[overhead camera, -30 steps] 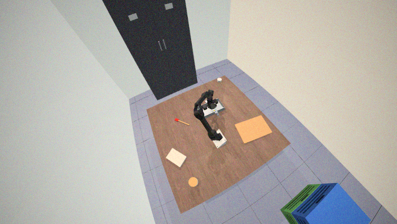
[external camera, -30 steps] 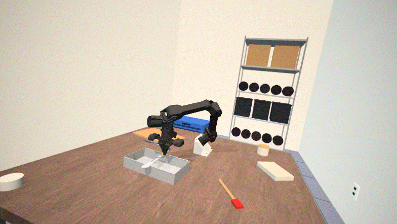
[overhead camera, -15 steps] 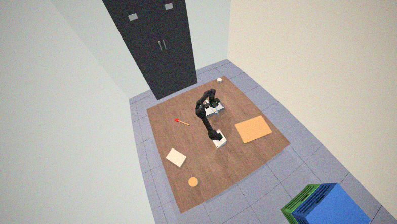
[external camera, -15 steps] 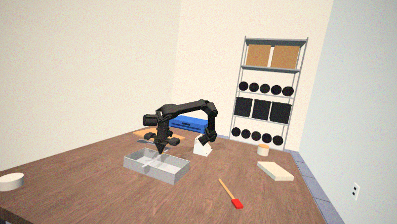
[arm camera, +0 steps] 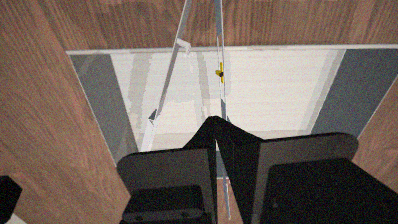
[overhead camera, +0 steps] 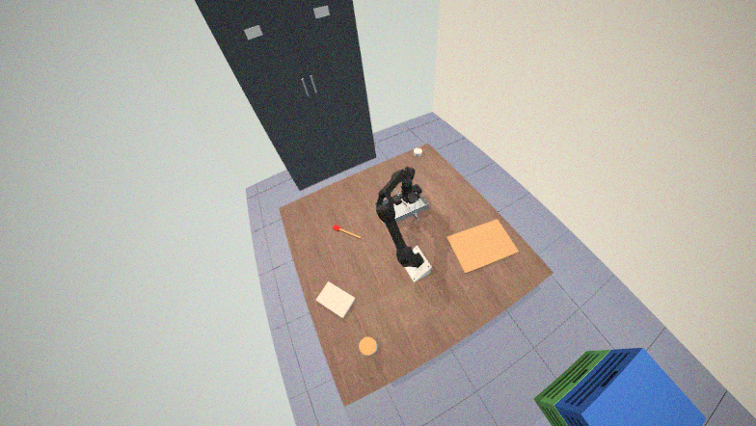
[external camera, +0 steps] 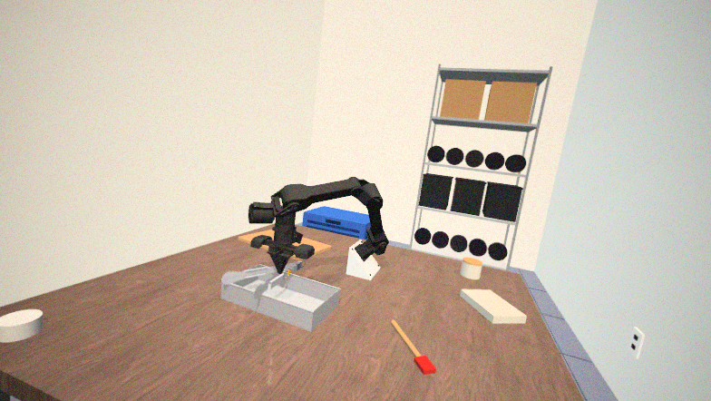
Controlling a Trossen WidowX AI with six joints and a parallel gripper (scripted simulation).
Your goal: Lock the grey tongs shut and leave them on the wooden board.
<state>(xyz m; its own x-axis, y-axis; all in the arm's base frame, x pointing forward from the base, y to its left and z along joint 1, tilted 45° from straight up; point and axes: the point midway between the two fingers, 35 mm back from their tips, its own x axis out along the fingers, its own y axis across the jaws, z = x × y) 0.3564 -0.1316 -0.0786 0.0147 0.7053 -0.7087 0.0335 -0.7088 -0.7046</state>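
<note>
My gripper tip is 5 cm above the grey roasting tin, 3 cm to the right of it and 2 cm short of it. The rest, counted from my gripper tip: red spatula 43 cm to the left, 7 cm below, 7 cm ahead; then orange wooden board 45 cm behind, 25 cm to the right, 7 cm below; then white round dish 41 cm ahead, 36 cm to the right, 6 cm below.
</note>
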